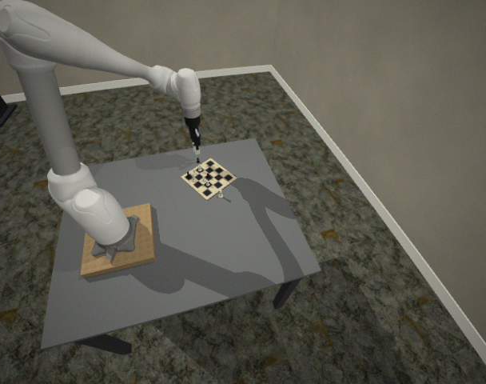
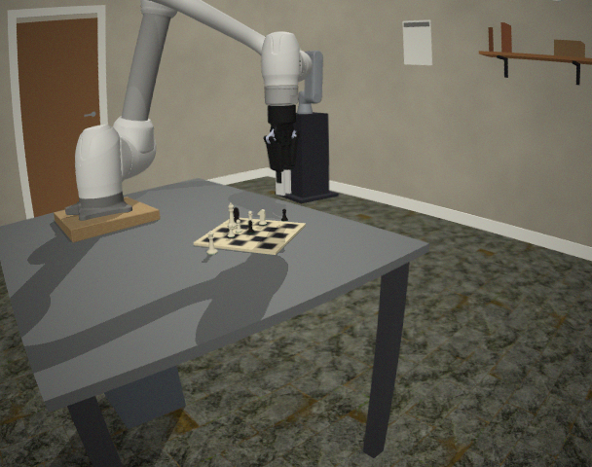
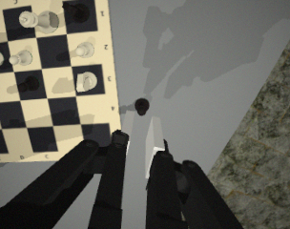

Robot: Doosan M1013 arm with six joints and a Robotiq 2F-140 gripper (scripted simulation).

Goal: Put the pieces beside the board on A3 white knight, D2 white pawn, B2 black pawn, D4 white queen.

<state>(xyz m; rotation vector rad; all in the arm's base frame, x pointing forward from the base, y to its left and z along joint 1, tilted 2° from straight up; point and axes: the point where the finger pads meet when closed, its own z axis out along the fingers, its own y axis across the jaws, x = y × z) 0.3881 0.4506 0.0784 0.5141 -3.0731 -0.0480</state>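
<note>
My gripper is now 150 mm to the left of the white chess piece, 70 mm above it and 30 mm past it. Also, from my hand: chessboard 130 mm to the right, 100 mm below, 50 mm ahead.
</note>
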